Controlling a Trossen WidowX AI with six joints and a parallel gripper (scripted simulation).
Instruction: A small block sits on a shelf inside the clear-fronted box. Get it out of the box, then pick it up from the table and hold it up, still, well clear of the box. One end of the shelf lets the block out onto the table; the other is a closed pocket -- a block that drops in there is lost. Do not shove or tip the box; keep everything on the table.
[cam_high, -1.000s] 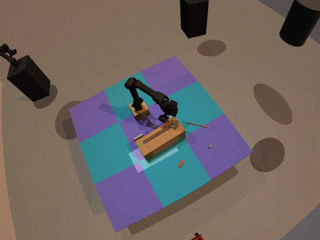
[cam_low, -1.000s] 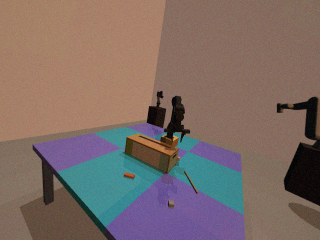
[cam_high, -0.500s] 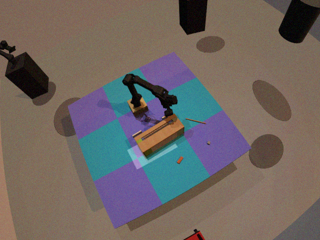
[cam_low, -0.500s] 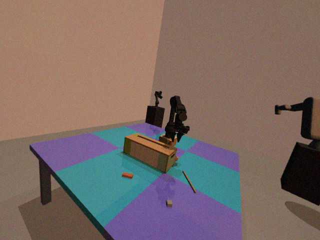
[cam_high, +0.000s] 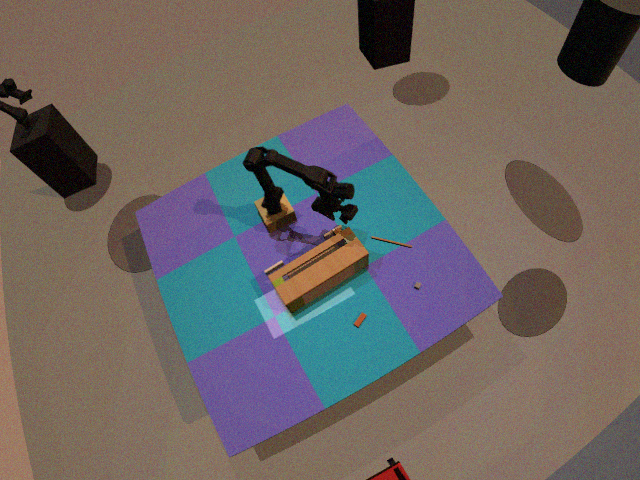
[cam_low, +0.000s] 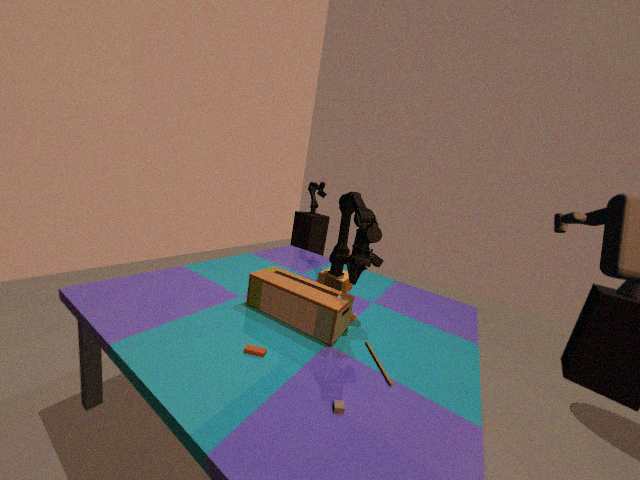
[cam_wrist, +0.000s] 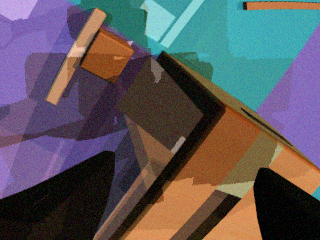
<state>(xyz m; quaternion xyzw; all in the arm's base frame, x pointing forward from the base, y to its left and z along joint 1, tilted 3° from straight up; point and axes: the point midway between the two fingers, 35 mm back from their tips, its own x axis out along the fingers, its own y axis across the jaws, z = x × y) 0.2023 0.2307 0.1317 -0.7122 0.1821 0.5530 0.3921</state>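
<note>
My gripper tip is 150 mm above the orange-brown block, 20 mm past it and 10 mm to the left of it. The rest, counted from my gripper tip: brown box 150 mm to the right, 100 mm below, 90 mm ahead; orange-red block 370 mm ahead, 160 mm below, 50 mm to the right; thin brown stick 200 mm to the left, 160 mm below, 90 mm ahead.
</note>
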